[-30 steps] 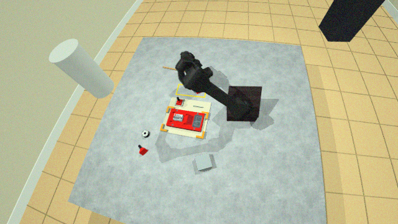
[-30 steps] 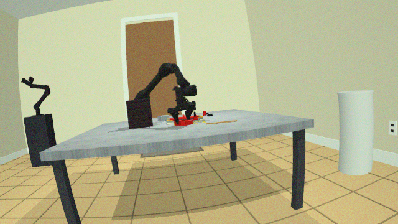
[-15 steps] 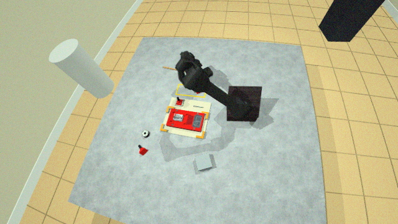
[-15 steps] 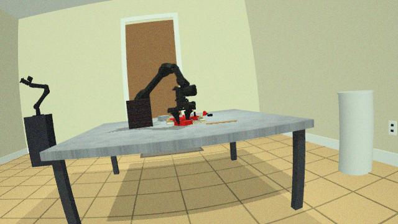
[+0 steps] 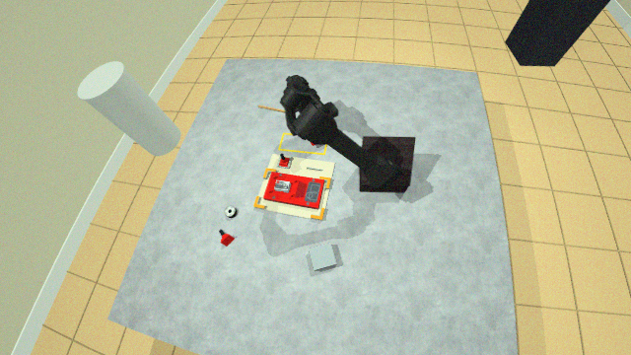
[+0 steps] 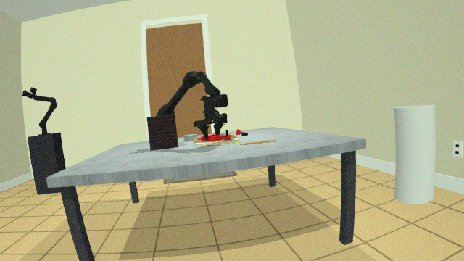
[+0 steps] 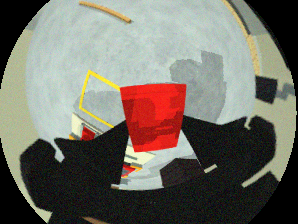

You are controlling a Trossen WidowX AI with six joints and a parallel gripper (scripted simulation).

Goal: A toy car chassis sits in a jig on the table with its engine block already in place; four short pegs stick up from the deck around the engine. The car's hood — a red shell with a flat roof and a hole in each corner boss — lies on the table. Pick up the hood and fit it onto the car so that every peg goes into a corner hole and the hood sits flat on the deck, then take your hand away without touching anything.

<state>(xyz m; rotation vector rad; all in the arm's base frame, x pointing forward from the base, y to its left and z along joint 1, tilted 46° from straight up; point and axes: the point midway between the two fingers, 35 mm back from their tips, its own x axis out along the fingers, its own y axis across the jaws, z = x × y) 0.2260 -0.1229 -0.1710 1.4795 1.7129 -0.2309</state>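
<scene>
The engine block is 23 cm to the left of my gripper tip, 11 cm ahead of it and 1 cm below it. From my gripper tip the other things lie so: wheel (31 cm to the left, 30 cm ahead, 2 cm below); red hood (1 cm above); thin wooden stick (18 cm ahead, 16 cm to the right, 3 cm below).
</scene>
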